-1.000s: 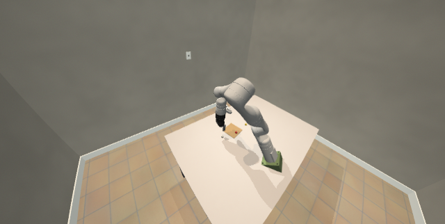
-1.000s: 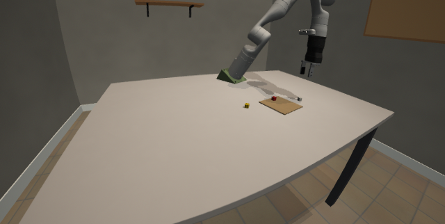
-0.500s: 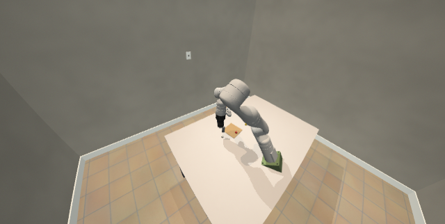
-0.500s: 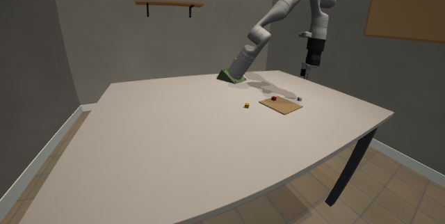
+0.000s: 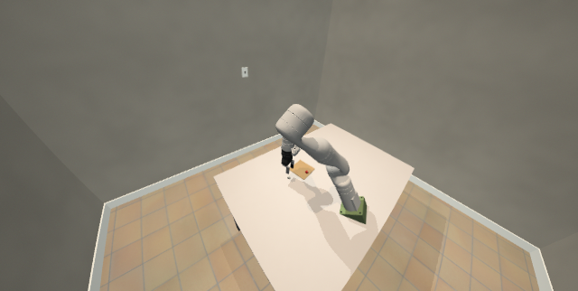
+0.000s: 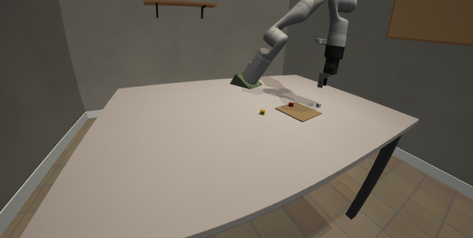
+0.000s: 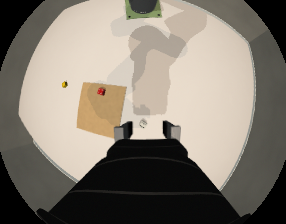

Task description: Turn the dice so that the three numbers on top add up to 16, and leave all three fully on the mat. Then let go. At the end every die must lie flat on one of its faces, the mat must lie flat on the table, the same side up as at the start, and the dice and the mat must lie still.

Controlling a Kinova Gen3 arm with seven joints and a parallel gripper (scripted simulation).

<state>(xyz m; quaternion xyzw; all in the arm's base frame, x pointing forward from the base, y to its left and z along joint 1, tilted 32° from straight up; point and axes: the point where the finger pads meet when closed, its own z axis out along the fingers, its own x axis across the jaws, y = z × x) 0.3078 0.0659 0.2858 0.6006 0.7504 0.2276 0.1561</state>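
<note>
Right now the white die is 10 mm ahead of my hand, 10 mm to the right of it and 100 mm below it. Round my hand: tan mat: 140 mm to the right, 110 mm below; red die: 50 mm behind, 140 mm to the right, 100 mm below; yellow die: 40 mm behind, 300 mm to the right, 100 mm below.
</note>
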